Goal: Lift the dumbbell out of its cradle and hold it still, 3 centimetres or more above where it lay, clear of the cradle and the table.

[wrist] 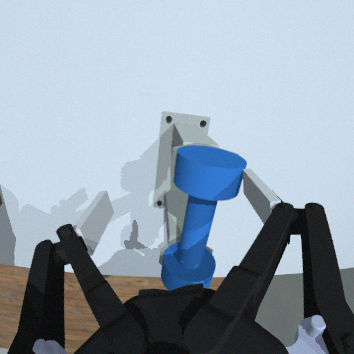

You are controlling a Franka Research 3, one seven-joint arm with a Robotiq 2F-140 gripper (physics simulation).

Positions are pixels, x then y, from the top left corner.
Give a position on a blue dumbbell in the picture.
207,174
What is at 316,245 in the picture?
My gripper.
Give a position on a grey cradle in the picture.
177,129
